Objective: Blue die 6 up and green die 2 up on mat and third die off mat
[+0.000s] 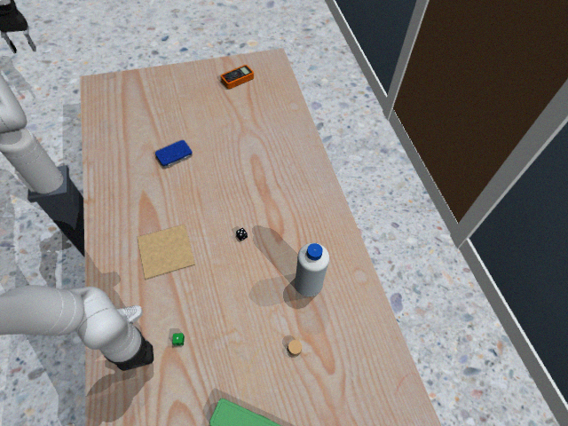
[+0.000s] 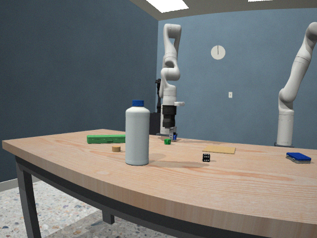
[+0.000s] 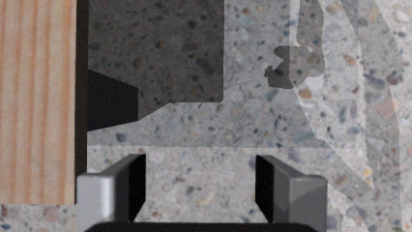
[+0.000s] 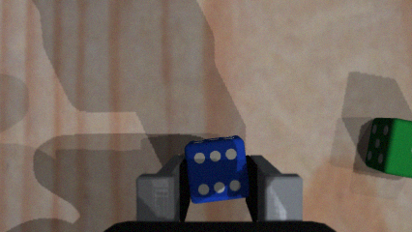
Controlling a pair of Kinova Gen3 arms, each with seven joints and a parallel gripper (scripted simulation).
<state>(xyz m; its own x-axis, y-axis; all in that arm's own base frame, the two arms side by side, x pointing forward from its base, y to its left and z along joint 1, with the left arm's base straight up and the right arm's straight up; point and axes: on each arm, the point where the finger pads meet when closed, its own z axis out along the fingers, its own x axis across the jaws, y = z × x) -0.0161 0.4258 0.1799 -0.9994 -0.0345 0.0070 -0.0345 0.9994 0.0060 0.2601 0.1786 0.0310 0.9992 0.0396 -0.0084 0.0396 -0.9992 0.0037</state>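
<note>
Now: the tan mat 7 cm ahead of my right hand, 28 cm to the left of it and 3 cm below it. Also, from my right hand: green case (25 cm ahead, 23 cm to the right, 2 cm below); green die (9 cm ahead, 2 cm to the left, 2 cm below); blue die (1 cm to the left, 1 cm below).
</note>
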